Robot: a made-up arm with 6 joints.
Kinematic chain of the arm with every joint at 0, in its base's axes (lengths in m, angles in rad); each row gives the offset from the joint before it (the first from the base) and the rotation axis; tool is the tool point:
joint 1: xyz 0 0 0.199 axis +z
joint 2: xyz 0 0 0 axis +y
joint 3: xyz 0 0 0.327 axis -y
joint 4: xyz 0 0 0 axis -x
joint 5: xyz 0.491 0 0 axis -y
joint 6: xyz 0 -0.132 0 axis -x
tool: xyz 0 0 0
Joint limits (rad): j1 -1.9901..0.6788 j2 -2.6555..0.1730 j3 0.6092..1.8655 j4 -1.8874..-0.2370 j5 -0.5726..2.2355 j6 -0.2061..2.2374
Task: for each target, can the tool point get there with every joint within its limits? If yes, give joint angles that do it. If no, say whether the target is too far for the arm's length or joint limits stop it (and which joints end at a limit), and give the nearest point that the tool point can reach.
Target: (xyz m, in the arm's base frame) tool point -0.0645 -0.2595 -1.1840
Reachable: no: too far | nearest point -0.1347 -0.2735 -0.5663 | short by 0.622 m
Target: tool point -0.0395 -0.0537 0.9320
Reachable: yes | joints -0.5028 -0.6319 0.7930 -1.0464 -0.0722 1.6920
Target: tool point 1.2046 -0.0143 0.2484
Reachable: no: too far | nearest point 0.5570 -0.0066 0.6089 | short by 0.741 m
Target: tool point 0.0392 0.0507 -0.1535
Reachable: no: joint limits stop it (at a limit: joint 1, joint 2, joint 3, joint 4) | nearest point -0.0046 0.3049 -0.5663 | short by 0.487 m
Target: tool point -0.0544 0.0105 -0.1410
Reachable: no: joint limits stop it (at a limit: joint 2, joint 3, joint 4) | nearest point -0.2994 0.0578 -0.5663 | short by 0.493 m
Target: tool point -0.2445 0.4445 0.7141
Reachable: yes | joints -1.1884 -1.4378 0.7306 -1.0904 0.4274 1.0949
